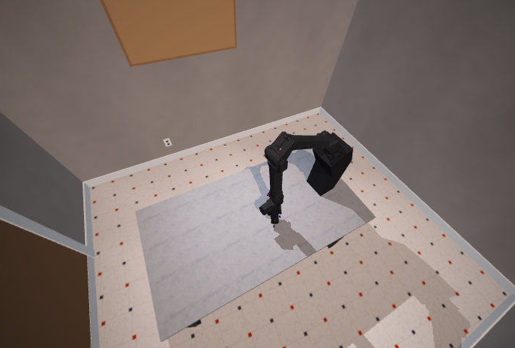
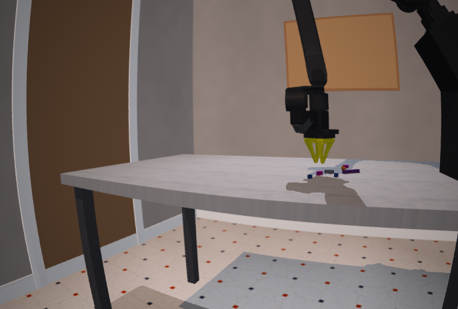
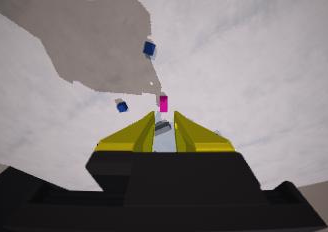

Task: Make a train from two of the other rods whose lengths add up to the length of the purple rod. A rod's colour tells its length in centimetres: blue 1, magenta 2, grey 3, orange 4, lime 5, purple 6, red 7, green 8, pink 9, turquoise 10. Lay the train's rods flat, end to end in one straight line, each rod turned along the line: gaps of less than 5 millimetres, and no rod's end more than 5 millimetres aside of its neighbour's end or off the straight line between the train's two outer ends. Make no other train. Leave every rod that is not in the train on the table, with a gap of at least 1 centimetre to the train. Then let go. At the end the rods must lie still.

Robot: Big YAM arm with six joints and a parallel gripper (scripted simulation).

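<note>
The grey rod is 2 cm behind my hand, 4 cm to the right of it and 4 cm below it. Also, from my hand: orange rod: 4 cm behind, 12 cm to the right, 4 cm below; then purple rod: 8 cm behind, 7 cm to the right, 4 cm below.
</note>
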